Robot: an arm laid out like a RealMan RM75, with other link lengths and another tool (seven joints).
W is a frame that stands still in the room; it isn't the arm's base.
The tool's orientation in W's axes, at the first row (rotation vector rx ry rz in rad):
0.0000, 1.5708, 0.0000
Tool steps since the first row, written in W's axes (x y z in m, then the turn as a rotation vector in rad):
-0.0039, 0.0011, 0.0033, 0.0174, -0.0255, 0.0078
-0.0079, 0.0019, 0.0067, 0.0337, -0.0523, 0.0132
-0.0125, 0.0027, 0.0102, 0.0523, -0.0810, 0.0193
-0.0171, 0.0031, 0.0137, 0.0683, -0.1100, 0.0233
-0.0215, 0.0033, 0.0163, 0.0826, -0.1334, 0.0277
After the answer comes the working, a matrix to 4 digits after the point.
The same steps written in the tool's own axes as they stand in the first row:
-0.0033, 0.0011, -0.0039, -0.0078, -0.0255, 0.0174
-0.0067, 0.0019, -0.0079, -0.0132, -0.0523, 0.0337
-0.0102, 0.0027, -0.0125, -0.0193, -0.0810, 0.0523
-0.0137, 0.0031, -0.0171, -0.0233, -0.1100, 0.0683
-0.0163, 0.0033, -0.0215, -0.0277, -0.1334, 0.0826

The tool's axes in the first row as the columns of a matrix, in W's axes (rounded; the answer above uses it unrounded):
0.0000, 0.0000, 1.0000
0.0000, 1.0000, 0.0000
-1.0000, 0.0000, 0.0000

